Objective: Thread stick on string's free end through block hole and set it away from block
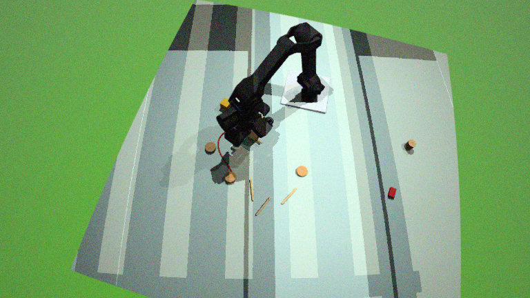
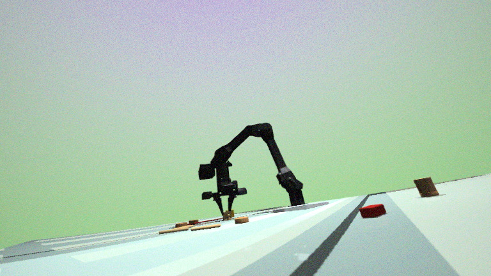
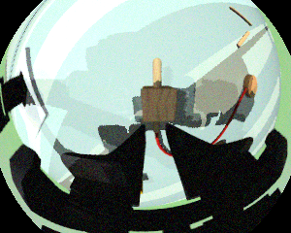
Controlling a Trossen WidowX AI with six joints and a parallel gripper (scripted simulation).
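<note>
Right now my gripper tip is 20 mm short of the wooden block and 20 mm to the right of it. Also, from my gripper tip: yellow cube (110 mm behind, 100 mm to the right); round wooden button (180 mm ahead, 40 mm to the right, 10 mm below); thin wooden stick (10 mm ahead, 10 mm to the left).
</note>
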